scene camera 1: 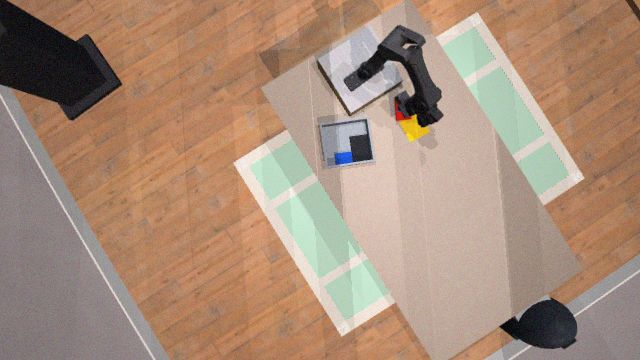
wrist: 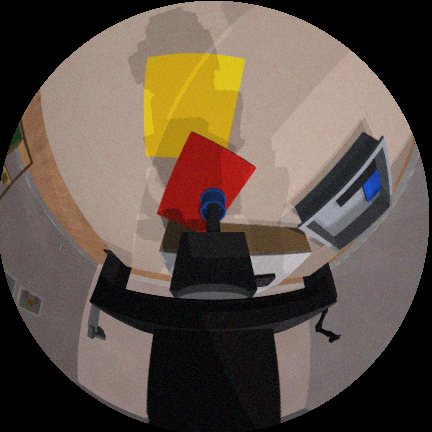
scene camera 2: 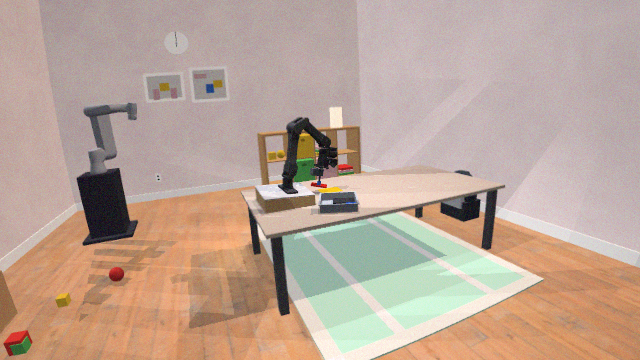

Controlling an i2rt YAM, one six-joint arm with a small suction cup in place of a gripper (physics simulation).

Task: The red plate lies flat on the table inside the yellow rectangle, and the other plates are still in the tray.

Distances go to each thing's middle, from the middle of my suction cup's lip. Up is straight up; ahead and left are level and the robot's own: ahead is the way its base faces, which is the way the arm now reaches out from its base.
My suction cup is 100 mm short of the yellow rectangle (wrist: 183,92), 40 mm to the right of it and 70 mm above it. Also, from my suction cup: red plate (wrist: 202,163): 10 mm ahead, 10 mm to the left, 20 mm below; then grey tray (scene camera 1: 335,135): 20 mm behind, 300 mm to the right, 50 mm below.
